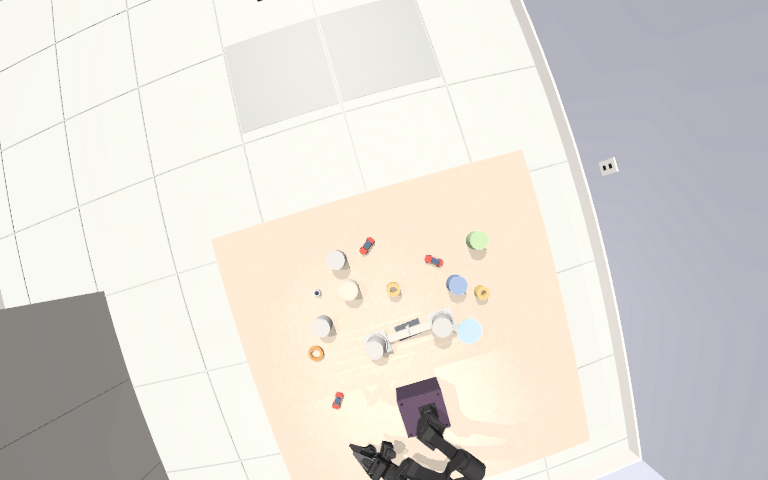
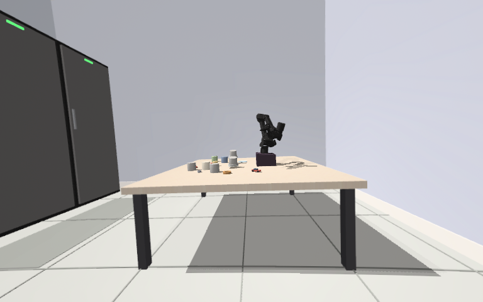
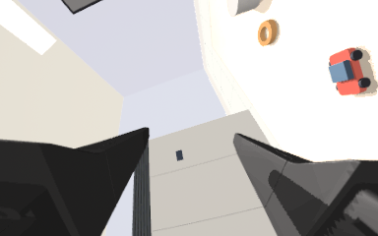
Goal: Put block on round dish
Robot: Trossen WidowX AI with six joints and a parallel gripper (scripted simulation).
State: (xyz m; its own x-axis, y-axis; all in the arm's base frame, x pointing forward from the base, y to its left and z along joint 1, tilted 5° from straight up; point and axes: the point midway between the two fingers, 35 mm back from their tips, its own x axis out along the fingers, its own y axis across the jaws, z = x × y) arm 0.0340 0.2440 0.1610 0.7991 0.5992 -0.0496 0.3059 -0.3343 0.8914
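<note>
Now: gripper tip 240 mm short of the mint-green block, 160 mm to the left of it and 220 mm above it. From my gripper tip the other things lie so: balance beam 250 mm ahead, 290 mm to the right, 230 mm below; pale blue round dish 160 mm ahead, 510 mm to the right, 260 mm below; grey cup 260 mm ahead, 430 mm to the right, 150 mm below.
</note>
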